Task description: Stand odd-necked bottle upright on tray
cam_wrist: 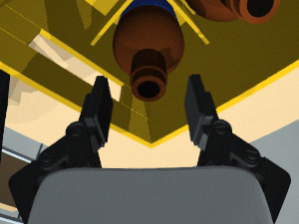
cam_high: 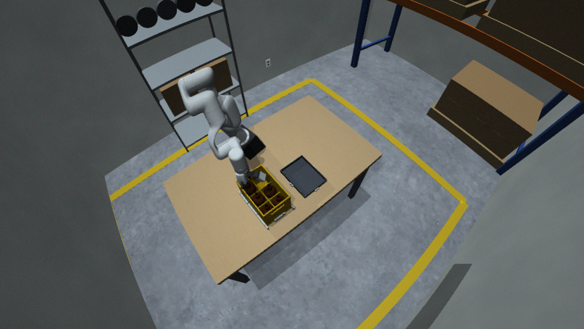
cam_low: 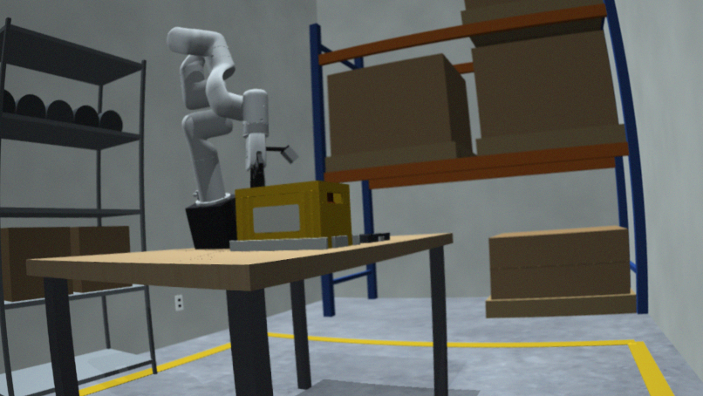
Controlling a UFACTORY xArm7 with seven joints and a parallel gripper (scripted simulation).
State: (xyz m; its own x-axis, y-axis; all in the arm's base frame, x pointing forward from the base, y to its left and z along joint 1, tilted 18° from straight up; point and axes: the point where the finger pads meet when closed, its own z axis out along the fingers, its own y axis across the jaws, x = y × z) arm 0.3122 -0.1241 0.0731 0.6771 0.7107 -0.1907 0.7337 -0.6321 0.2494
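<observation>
My hand is 9 cm short of the crate, 5 cm to the right of it and 10 cm above it. From my hand the other things lie so: tray (9 cm ahead, 34 cm to the left, 17 cm below); then bottle (18 cm ahead, 9 cm to the left, 9 cm below).
</observation>
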